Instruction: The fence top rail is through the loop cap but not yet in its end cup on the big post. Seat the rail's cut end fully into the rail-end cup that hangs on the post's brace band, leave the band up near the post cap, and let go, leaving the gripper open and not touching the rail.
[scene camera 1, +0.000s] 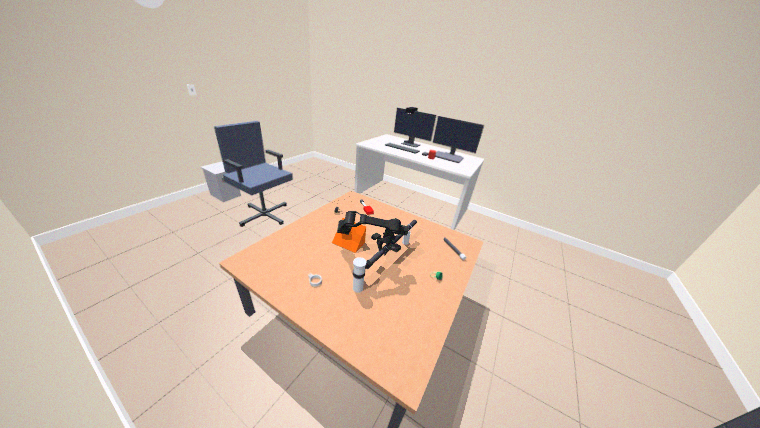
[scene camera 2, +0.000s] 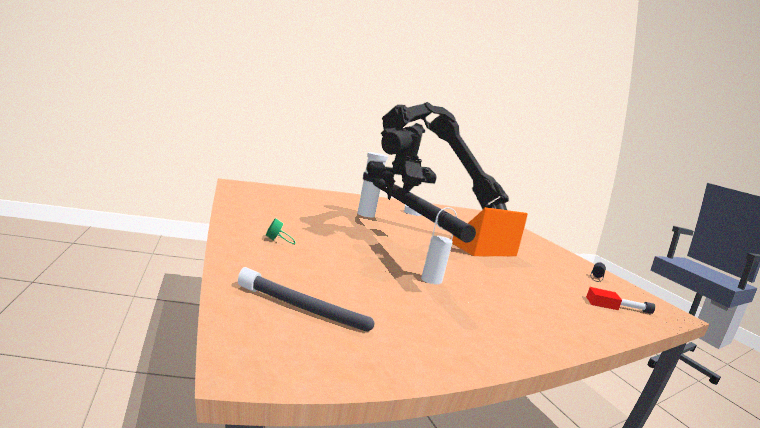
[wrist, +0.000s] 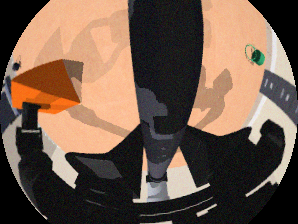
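Note:
Scene camera 2 has the gripper (scene camera 2: 395, 200), and you can see a dark top rail (scene camera 2: 418, 204) there too, plus a red-handled tool (scene camera 2: 597, 297). In the wrist view you get the gripper (wrist: 157, 125) and the dark top rail (wrist: 166, 50), but the red-handled tool is out of frame in the wrist view.

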